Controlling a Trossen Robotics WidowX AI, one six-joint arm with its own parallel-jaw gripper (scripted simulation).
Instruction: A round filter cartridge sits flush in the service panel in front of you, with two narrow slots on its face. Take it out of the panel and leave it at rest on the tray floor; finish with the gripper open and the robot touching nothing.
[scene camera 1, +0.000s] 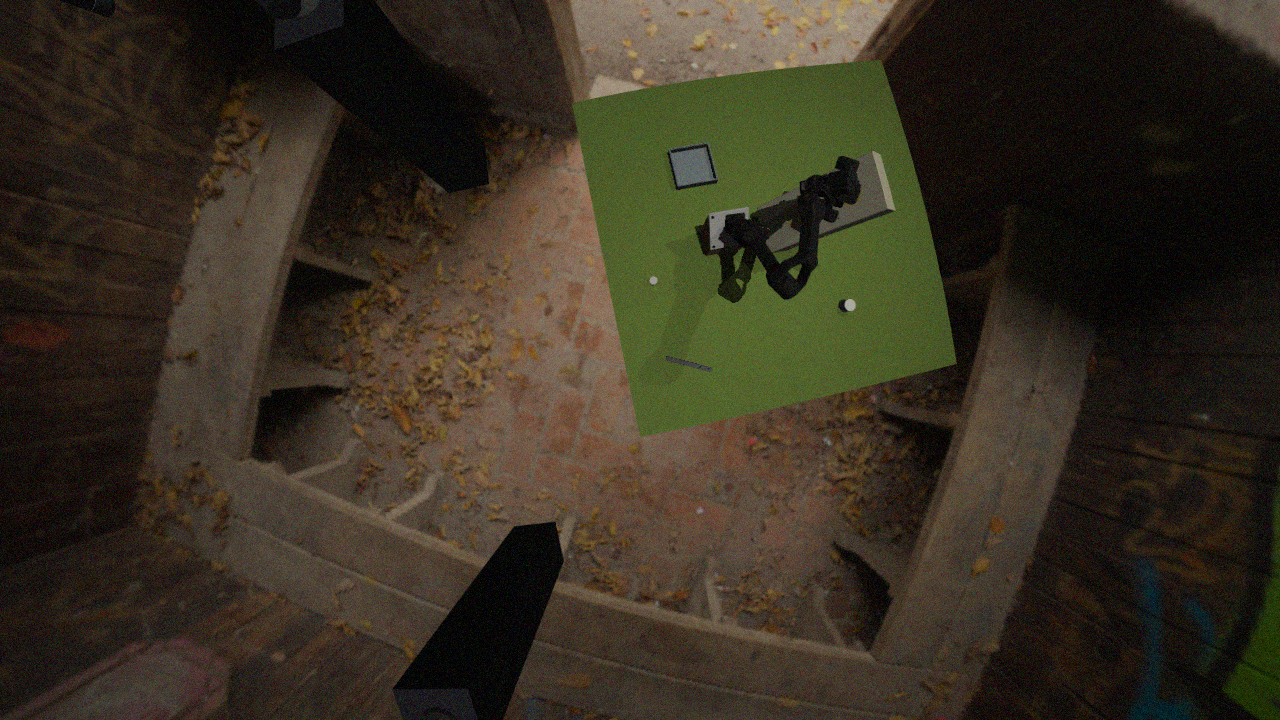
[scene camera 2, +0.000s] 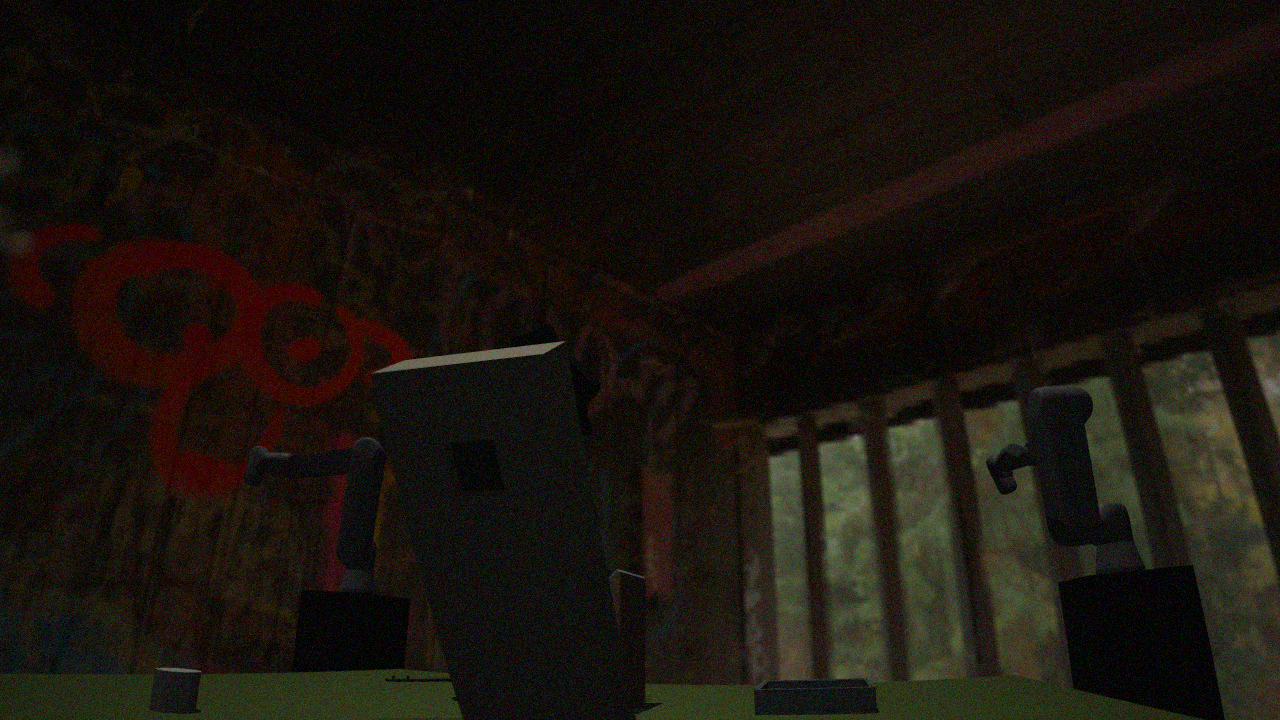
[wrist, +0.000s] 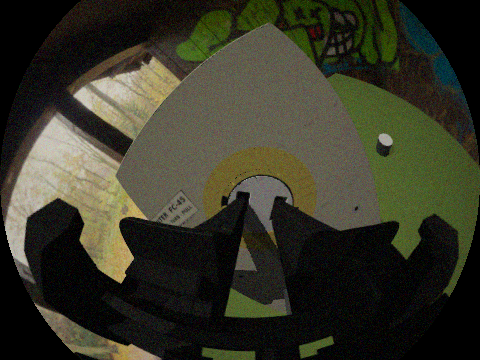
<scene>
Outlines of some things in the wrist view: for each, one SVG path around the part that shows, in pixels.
My gripper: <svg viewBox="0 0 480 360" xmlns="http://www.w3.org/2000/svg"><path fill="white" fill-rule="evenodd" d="M75 352L75 355L80 360L99 360L95 359L95 357L84 355L84 353L81 355L81 353ZM25 224L24 253L43 300L89 332L125 347L136 345L161 360L213 360L201 357L203 348L255 352L256 360L400 360L428 331L447 303L447 293L435 303L432 301L448 287L460 256L459 233L435 213L423 219L420 243L407 260L392 245L399 221L339 231L275 197L272 231L292 315L245 319L224 317L243 236L245 196L237 197L195 228L135 216L121 219L121 236L135 257L125 269L127 276L121 283L97 269L81 245L84 221L75 205L57 197L37 209ZM333 336L333 345L316 349L316 356L300 359L299 345Z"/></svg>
A round filter cartridge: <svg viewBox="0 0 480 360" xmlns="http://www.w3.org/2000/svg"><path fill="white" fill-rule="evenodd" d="M249 176L247 179L237 183L232 191L229 192L231 195L229 195L228 204L231 204L239 196L245 196L244 229L253 233L271 232L273 228L271 212L275 197L293 205L292 195L289 193L284 181L277 179L277 177L271 175Z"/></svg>
</scene>
